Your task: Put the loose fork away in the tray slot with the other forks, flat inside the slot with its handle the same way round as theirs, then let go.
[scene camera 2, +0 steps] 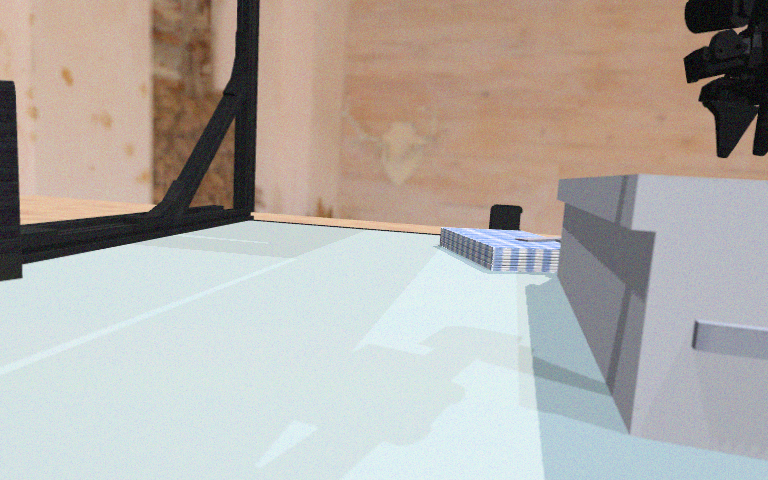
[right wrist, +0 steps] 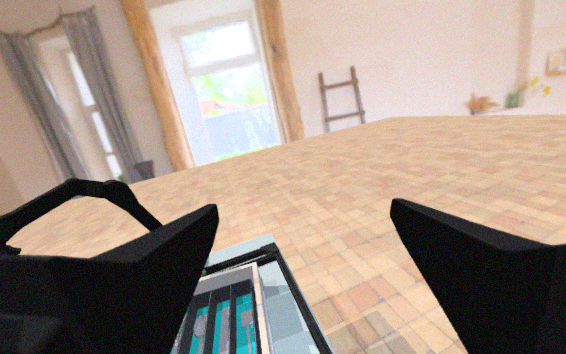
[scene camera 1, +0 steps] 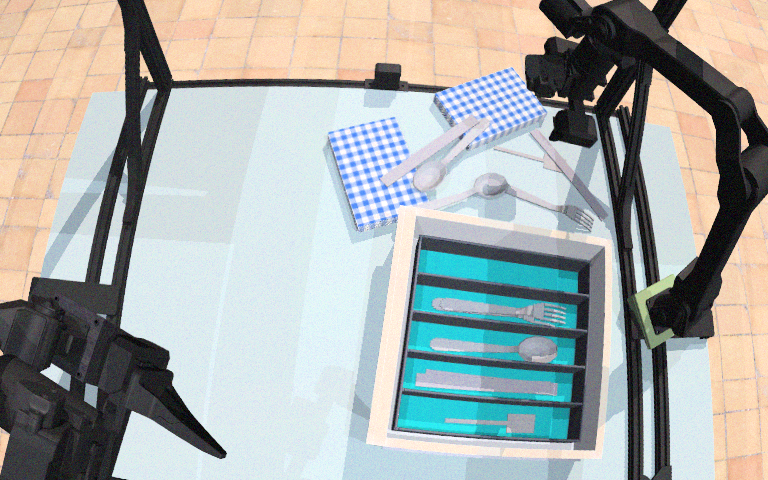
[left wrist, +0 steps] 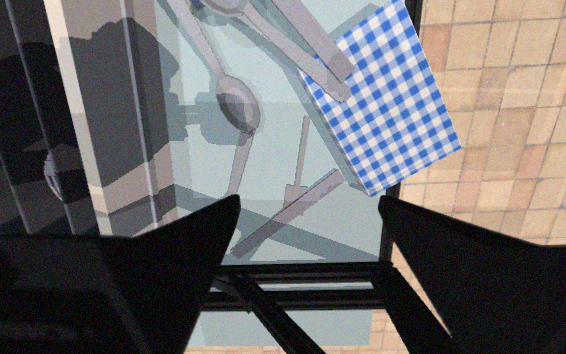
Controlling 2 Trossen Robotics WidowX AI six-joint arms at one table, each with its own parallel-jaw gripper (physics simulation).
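Note:
The loose fork point(scene camera 1: 535, 199) point(left wrist: 241, 162) lies on the table above the tray, tines to the right in scene camera 1, handle end at a spoon's bowl. My left finger hides its tines in the left wrist view. The tray point(scene camera 1: 396, 294) point(scene camera 2: 702, 254) point(left wrist: 82, 135) has its slotted fork stack point(scene camera 1: 487, 307) in the second slot from the top, handle left, tines right. The top slot is empty. My left gripper point(scene camera 1: 574, 135) point(scene camera 2: 743, 150) point(left wrist: 308, 201) is open and empty above the table, up and right of the fork. My right gripper point(scene camera 1: 220, 452) point(right wrist: 304, 209) is open and empty at lower left.
A knife point(scene camera 1: 566, 175) point(left wrist: 290, 215) lies across a spatula point(scene camera 1: 518, 152) point(left wrist: 300, 160) near the fork. A spoon point(scene camera 1: 491, 183) point(left wrist: 239, 102) touches or nearly touches the fork. Another spoon point(scene camera 1: 428, 175) and knife point(scene camera 1: 430, 150) lie by two checked napkin stacks point(scene camera 1: 368, 169) point(scene camera 1: 492, 101).

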